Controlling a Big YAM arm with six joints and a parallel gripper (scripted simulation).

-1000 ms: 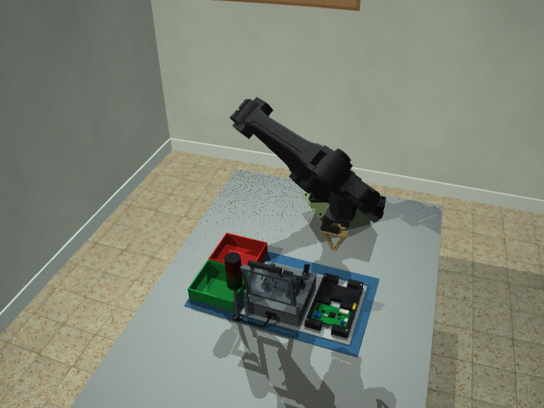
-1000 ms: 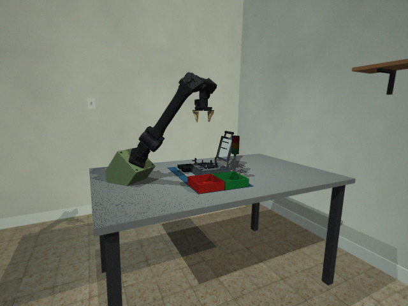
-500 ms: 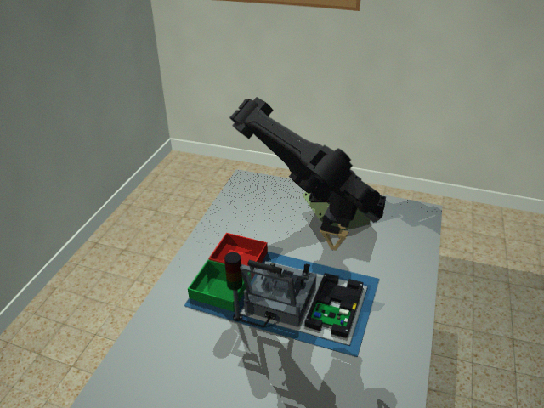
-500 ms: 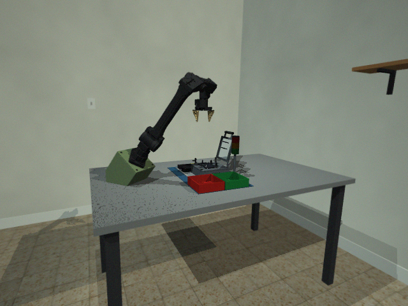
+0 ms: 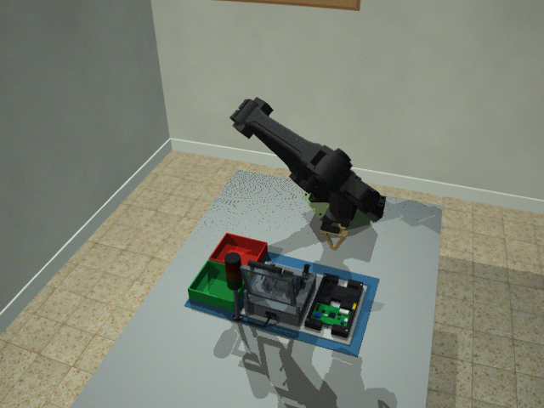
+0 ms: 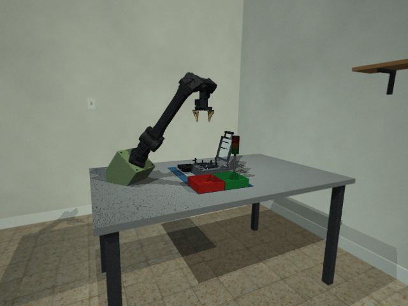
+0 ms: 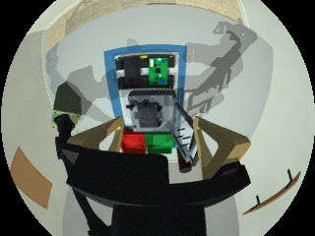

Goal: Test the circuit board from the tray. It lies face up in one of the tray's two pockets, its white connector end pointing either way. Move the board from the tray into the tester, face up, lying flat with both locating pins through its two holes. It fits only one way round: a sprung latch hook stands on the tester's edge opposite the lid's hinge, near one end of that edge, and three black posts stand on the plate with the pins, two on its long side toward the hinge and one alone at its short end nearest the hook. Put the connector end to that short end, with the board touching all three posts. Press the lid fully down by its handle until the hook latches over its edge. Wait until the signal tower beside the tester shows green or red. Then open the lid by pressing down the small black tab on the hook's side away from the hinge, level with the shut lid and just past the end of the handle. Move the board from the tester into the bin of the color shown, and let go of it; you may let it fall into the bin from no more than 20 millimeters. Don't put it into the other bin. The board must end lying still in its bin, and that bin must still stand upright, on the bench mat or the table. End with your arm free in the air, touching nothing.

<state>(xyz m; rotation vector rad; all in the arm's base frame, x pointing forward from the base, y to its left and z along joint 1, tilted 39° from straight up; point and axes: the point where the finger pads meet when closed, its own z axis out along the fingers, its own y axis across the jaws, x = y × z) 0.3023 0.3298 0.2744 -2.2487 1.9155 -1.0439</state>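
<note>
Now: hand 310 mm above the green circuit board. The rest, counted from my hand: tester plate: 30 mm behind, 160 mm to the right, 260 mm below; latch hook: 100 mm behind, 110 mm to the right, 250 mm below; clear lid: 90 mm ahead, 160 mm to the right, 150 mm below.
</note>
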